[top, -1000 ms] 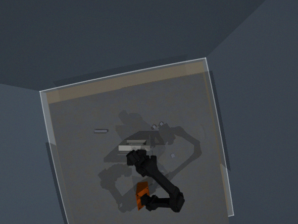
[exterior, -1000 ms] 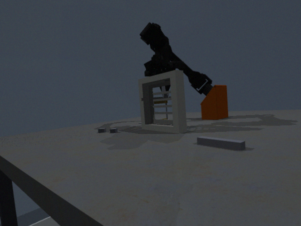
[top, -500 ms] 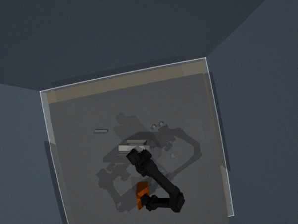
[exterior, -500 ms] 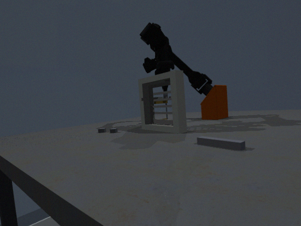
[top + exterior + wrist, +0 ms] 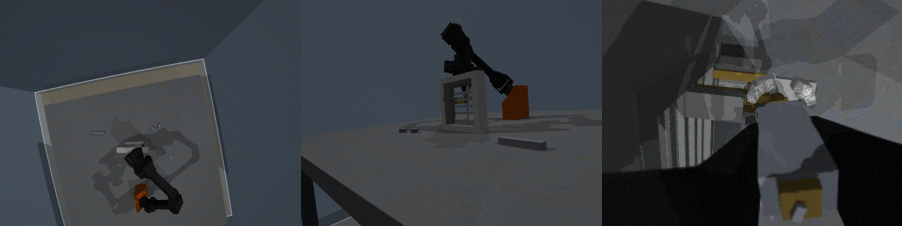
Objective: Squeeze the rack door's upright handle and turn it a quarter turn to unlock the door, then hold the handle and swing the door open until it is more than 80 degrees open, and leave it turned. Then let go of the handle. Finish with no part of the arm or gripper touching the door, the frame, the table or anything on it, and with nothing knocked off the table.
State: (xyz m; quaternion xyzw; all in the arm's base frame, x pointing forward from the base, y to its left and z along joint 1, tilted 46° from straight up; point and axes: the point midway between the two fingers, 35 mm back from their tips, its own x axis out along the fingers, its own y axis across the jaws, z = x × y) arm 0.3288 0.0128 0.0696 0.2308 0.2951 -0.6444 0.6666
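The handle is 10 mm to the left of my gripper tip and 20 mm below it. Round my gripper tip: grey bar: 210 mm ahead, 310 mm to the left, 130 mm below.
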